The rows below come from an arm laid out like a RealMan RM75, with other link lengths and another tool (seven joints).
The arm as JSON. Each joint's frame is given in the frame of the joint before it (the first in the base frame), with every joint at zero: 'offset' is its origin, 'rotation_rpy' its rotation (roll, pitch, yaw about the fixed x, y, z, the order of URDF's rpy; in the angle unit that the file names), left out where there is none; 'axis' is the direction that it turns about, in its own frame. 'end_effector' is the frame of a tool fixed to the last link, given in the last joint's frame.
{
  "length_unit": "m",
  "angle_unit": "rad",
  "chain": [
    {
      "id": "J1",
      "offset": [
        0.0,
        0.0,
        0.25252
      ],
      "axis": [
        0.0,
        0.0,
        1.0
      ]
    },
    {
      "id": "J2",
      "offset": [
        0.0,
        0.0,
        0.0
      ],
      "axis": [
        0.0,
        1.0,
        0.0
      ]
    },
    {
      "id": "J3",
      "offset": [
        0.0,
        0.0,
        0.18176
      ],
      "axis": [
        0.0,
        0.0,
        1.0
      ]
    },
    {
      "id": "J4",
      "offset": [
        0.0,
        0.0,
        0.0
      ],
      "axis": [
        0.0,
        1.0,
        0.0
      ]
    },
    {
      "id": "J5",
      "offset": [
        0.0,
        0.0,
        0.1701
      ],
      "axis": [
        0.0,
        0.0,
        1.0
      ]
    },
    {
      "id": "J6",
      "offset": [
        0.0,
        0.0,
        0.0
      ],
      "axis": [
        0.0,
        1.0,
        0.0
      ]
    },
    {
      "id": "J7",
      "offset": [
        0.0,
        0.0,
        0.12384
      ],
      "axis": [
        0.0,
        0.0,
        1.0
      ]
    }
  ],
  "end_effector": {
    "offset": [
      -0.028,
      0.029,
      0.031
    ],
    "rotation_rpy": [
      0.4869,
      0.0,
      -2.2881
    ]
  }
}
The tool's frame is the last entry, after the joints.
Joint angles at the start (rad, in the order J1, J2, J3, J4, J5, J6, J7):
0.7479, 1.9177, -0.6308, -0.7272, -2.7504, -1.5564, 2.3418
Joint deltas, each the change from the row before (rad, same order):
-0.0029, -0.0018, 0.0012, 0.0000, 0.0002, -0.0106, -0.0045
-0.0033, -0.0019, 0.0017, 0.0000, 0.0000, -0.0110, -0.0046
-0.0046, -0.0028, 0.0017, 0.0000, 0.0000, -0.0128, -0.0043
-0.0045, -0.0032, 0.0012, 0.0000, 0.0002, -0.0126, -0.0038
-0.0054, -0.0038, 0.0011, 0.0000, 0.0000, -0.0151, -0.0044
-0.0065, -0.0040, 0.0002, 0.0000, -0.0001, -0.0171, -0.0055
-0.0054, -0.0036, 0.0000, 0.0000, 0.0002, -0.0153, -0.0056
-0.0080, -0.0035, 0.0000, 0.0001, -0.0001, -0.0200, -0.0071
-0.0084, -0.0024, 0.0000, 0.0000, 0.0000, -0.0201, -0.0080
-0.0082, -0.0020, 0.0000, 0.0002, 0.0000, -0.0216, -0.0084
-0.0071, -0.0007, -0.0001, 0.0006, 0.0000, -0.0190, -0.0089
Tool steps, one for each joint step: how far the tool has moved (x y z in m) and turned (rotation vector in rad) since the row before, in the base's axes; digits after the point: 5 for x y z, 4 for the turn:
0.00039, -0.00192, 0.00028, -0.0085, 0.0036, -0.0012
0.00050, -0.00204, 0.00036, -0.0085, 0.0039, -0.0018
0.00088, -0.00243, 0.00063, -0.0093, 0.0041, -0.0038
0.00087, -0.00234, 0.00075, -0.0090, 0.0038, -0.0039
0.00105, -0.00284, 0.00089, -0.0110, 0.0043, -0.0047
0.00123, -0.00342, 0.00084, -0.0135, 0.0044, -0.0049
0.00089, -0.00299, 0.00077, -0.0123, 0.0041, -0.0032
0.00128, -0.00428, 0.00061, -0.0169, 0.0063, -0.0055
0.00114, -0.00451, 0.00030, -0.0177, 0.0074, -0.0050
0.00084, -0.00476, 0.00016, -0.0193, 0.0089, -0.0048
0.00050, -0.00438, -0.00023, -0.0183, 0.0090, -0.0029

